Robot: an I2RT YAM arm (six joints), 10 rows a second.
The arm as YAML. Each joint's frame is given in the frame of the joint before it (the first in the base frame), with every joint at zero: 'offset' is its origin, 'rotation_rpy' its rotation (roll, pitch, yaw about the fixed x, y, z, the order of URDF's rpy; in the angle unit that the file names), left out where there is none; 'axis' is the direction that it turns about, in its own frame. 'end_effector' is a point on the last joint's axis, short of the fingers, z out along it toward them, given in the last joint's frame.
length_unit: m
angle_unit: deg
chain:
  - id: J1
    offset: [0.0, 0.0, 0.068]
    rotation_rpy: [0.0, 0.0, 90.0]
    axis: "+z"
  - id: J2
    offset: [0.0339, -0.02, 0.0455]
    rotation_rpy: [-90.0, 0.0, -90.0]
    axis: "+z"
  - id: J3
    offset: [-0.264, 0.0, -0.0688]
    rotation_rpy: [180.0, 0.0, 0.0]
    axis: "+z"
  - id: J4
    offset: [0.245, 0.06, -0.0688]
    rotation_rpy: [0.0, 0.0, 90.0]
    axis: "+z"
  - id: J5
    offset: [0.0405, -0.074, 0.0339]
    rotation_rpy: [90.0, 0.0, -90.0]
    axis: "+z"
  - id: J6
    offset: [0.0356, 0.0, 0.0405]
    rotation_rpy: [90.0, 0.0, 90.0]
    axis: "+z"
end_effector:
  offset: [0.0, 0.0, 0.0]
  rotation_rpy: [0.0, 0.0, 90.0]
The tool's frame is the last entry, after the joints.
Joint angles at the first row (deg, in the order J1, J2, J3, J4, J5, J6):
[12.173, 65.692, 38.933, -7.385, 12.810, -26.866]
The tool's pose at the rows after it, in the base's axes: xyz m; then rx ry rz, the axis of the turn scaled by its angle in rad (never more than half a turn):
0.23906 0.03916 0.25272 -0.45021 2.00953 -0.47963
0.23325 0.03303 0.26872 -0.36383 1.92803 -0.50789
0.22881 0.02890 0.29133 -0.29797 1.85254 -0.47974
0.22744 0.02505 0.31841 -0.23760 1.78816 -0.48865
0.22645 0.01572 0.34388 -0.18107 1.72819 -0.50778
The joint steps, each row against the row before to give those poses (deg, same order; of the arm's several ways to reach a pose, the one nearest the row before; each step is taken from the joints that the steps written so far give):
[-0.117, -3.098, -0.405, 3.758, 6.269, 2.065]
[-0.909, -3.210, -0.151, 2.644, 1.800, 0.404]
[-0.912, -2.546, 2.025, 0.428, -0.812, 1.437]
[-0.767, -0.992, 3.957, -0.651, 0.842, 0.500]
[-2.334, -0.474, 3.897, -0.273, -0.312, -0.136]

